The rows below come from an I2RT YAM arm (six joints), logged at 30 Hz.
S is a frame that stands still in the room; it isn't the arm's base.
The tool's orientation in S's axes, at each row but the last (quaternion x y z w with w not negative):
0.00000 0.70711 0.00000 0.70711
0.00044 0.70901 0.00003 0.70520
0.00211 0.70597 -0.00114 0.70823
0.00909 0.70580 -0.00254 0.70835
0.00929 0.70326 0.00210 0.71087
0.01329 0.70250 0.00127 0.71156
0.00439 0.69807 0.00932 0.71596
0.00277 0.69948 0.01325 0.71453
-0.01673 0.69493 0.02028 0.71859
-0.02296 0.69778 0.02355 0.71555
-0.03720 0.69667 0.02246 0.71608
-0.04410 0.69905 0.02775 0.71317
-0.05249 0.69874 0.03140 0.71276
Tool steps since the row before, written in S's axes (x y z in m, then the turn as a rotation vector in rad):
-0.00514 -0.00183 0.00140 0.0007 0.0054 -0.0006
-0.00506 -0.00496 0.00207 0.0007 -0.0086 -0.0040
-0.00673 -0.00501 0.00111 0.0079 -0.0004 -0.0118
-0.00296 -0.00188 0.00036 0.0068 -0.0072 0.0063
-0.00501 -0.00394 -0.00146 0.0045 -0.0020 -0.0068
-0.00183 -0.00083 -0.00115 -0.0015 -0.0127 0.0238
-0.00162 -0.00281 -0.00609 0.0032 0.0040 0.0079
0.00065 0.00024 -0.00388 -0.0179 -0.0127 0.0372
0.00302 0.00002 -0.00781 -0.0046 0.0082 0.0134
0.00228 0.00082 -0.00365 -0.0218 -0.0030 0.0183
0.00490 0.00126 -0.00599 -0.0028 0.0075 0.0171
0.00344 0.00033 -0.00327 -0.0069 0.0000 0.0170
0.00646 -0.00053 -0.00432 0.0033 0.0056 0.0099
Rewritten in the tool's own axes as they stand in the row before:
-0.00140 -0.00183 -0.00514 0.0006 0.0054 0.0007
-0.00205 -0.00496 -0.00507 0.0040 -0.0086 0.0007
-0.00114 -0.00504 -0.00670 0.0118 -0.0004 0.0079
-0.00039 -0.00192 -0.00293 -0.0063 -0.0070 0.0069
0.00134 -0.00401 -0.00498 0.0068 -0.0021 0.0044
0.00111 -0.00088 -0.00183 -0.0241 -0.0122 -0.0010
0.00599 -0.00292 -0.00179 -0.0077 0.0041 0.0034
0.00390 0.00014 0.00057 -0.0378 -0.0116 -0.0173
0.00791 -0.00017 0.00275 -0.0135 0.0085 -0.0037
0.00371 0.00067 0.00224 -0.0188 -0.0016 -0.0215
0.00610 0.00098 0.00483 -0.0173 0.0073 -0.0017
0.00333 0.00006 0.00339 -0.0171 0.0003 -0.0065
0.00447 -0.00116 0.00627 -0.0100 0.0049 0.0041

